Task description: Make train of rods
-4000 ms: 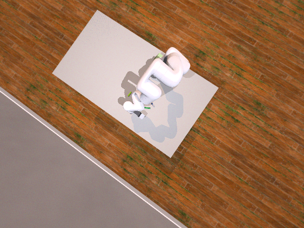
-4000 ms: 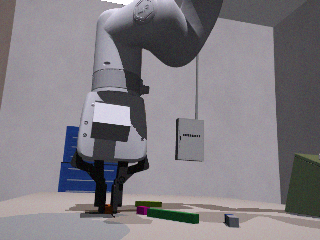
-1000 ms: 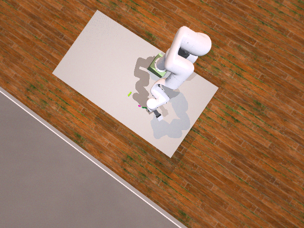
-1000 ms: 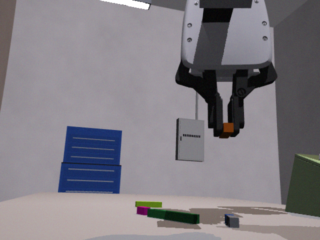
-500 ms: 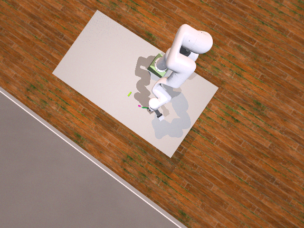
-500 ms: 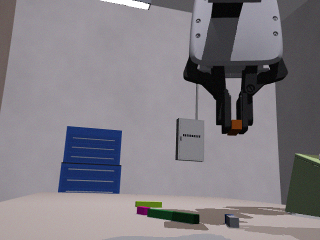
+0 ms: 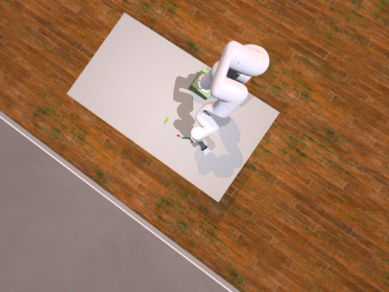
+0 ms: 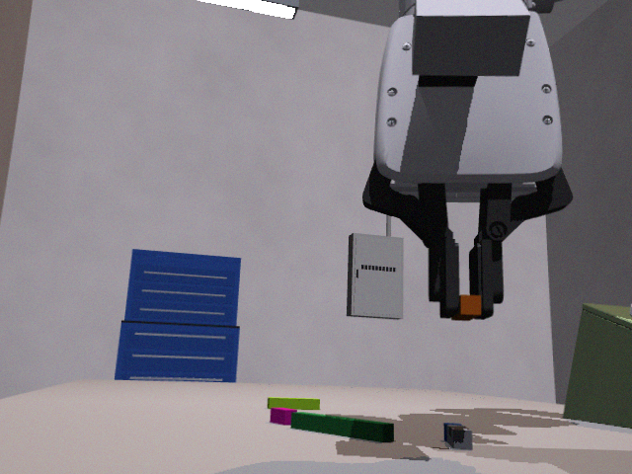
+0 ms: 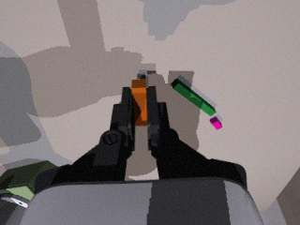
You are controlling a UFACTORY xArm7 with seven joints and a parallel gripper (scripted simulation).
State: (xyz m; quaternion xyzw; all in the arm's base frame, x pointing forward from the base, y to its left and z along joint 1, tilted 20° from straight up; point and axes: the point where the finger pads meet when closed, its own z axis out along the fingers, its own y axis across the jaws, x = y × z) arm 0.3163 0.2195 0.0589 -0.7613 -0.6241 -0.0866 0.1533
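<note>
My hand is 9 cm above the grey rod, 3 cm to the left of it and 1 cm past it. From my hand the other things lie so: orange rod 2 cm below; then blue rod 9 cm below, 6 cm to the right, 1 cm behind; then green rod 9 cm below, 7 cm to the right, 6 cm ahead.
</note>
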